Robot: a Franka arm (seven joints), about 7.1 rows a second.
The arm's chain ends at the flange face. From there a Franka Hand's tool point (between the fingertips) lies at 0.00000 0.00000 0.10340 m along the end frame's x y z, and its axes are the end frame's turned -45 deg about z.
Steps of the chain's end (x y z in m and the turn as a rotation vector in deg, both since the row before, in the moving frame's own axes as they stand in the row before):
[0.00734 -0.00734 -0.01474 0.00 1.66 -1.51]
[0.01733 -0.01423 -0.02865 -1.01 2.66 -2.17]
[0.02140 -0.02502 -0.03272 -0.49 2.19 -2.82]
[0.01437 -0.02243 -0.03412 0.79 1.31 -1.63]
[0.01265 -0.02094 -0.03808 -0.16 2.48 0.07]
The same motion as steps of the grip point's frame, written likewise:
[0.01253 0.00209 -0.01478 -1.17 1.17 -1.51]
[0.02451 0.00683 -0.02878 -2.60 1.17 -2.17]
[0.03508 0.00080 -0.03280 -1.90 1.20 -2.82]
[0.02871 -0.00507 -0.03416 -0.37 1.48 -1.63]
[0.02671 -0.00249 -0.03818 -1.87 1.64 0.07]

